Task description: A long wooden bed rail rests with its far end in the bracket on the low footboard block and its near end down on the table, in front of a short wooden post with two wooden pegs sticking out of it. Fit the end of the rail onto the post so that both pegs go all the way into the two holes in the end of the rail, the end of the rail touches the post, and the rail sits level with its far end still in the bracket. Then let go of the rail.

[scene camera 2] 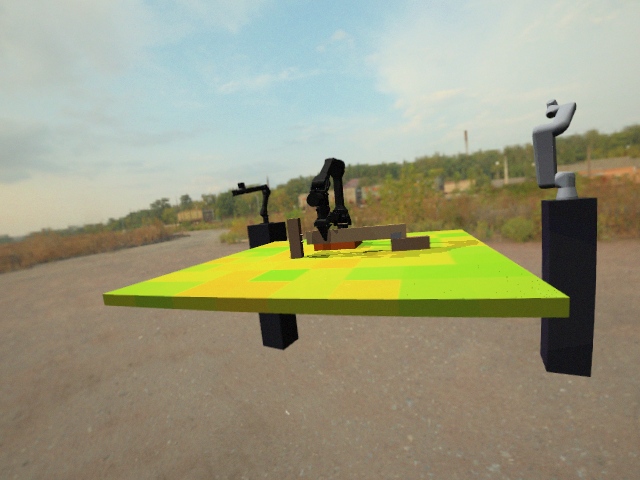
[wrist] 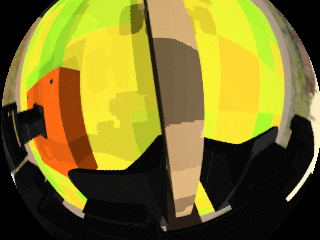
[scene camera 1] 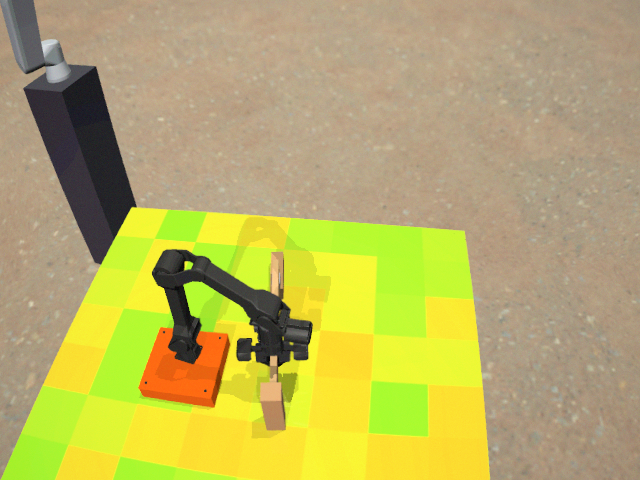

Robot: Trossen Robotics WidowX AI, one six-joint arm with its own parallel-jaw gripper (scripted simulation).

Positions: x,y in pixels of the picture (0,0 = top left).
Labels:
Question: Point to a wooden bed rail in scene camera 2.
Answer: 381,232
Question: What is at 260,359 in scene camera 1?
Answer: My gripper.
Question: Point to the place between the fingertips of my gripper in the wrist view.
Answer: At 171,137

